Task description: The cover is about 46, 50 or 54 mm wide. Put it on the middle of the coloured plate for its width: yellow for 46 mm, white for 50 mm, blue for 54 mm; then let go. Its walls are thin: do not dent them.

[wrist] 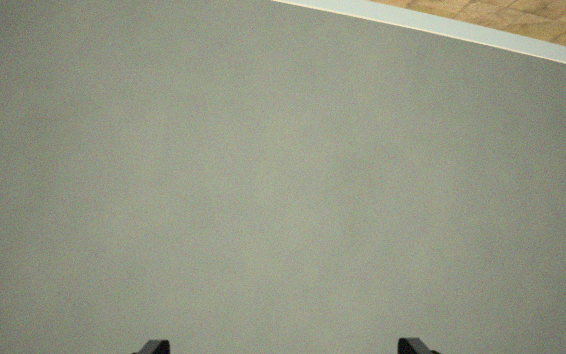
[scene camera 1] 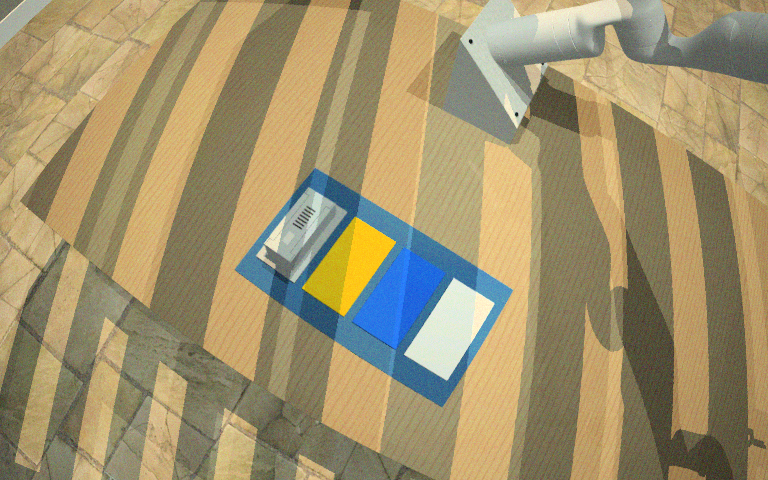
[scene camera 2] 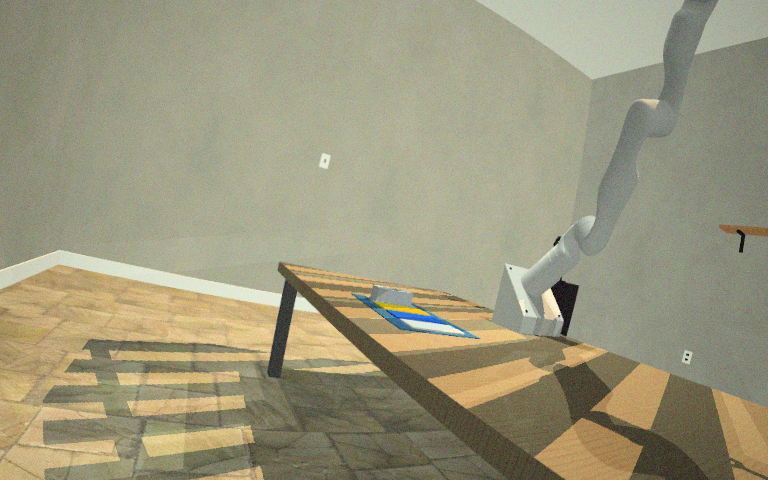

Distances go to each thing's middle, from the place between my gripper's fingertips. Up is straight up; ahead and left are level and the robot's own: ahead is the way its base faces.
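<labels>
Counting from my hand, I find the white plate (scene camera 1: 451, 327) 24 cm ahead, 80 cm to the right and 81 cm below. The blue mat (scene camera 1: 281, 283) is 24 cm ahead of my hand and 94 cm to the right of it, and 81 cm below it, while the yellow plate (scene camera 1: 344, 272) is 24 cm ahead of the hand, 99 cm to the right of it and 81 cm below it. As for the blue plate (scene camera 1: 394, 305), it is some way ahead of my hand, far to the right of it and a long way below it.
</labels>
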